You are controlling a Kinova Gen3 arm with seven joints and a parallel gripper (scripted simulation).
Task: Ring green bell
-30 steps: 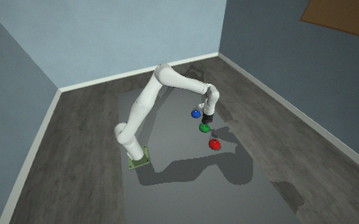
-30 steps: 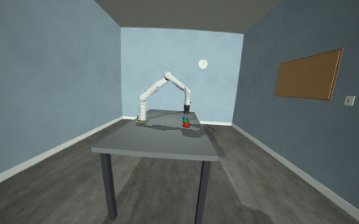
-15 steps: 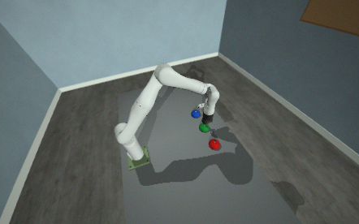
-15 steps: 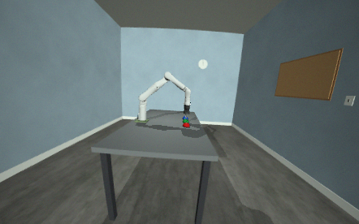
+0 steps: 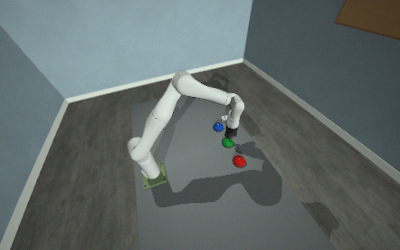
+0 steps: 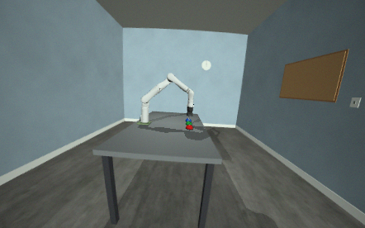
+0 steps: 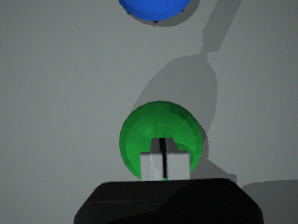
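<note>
My gripper is now 40 mm above the green bell. Round my hand: red bell 170 mm to the right, 40 mm below, 10 mm ahead; then blue bell 170 mm to the left, 40 mm below, 10 mm behind.
</note>
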